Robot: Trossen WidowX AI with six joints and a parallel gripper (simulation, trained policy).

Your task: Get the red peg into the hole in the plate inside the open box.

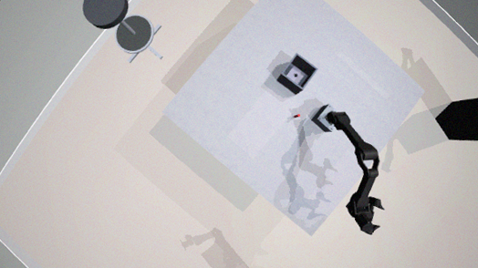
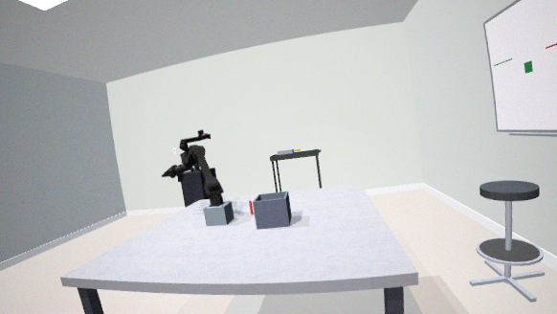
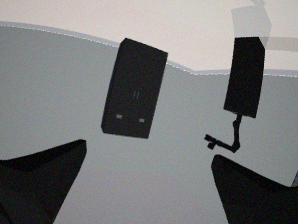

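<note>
Right now my gripper tip is 69 cm short of the red peg, 4 cm to the left of it and 24 cm above it.
</note>
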